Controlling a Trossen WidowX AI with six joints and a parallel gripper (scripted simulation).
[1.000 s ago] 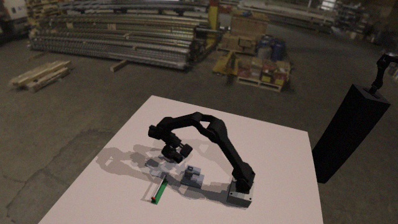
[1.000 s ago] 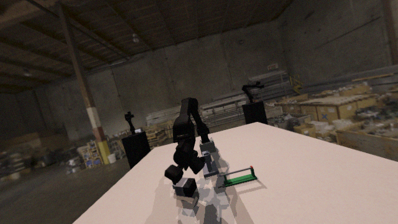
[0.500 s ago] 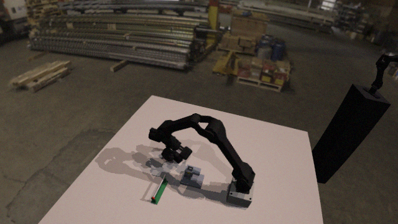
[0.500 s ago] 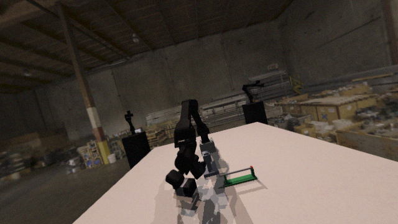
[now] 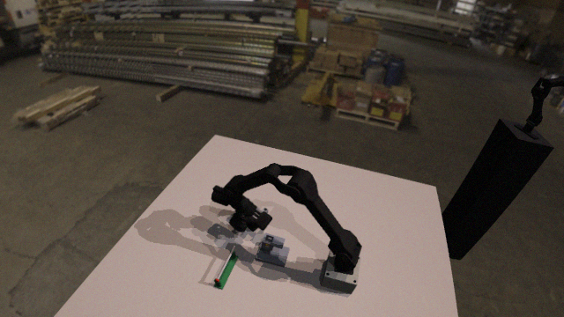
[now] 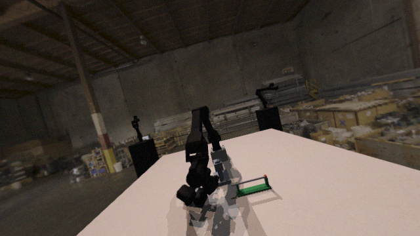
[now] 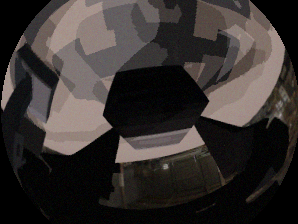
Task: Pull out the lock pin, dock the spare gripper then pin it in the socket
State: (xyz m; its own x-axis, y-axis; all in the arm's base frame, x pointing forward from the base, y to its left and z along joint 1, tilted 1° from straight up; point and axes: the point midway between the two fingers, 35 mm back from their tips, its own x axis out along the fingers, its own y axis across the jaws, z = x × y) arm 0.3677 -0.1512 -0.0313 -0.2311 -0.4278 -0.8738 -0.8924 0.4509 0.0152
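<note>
Now: the spare gripper right at my gripper tip. Also, from my gripper tip: green cradle 26 cm to the left, 3 cm ahead; grey mount 15 cm to the left, 10 cm behind, 3 cm above.
</note>
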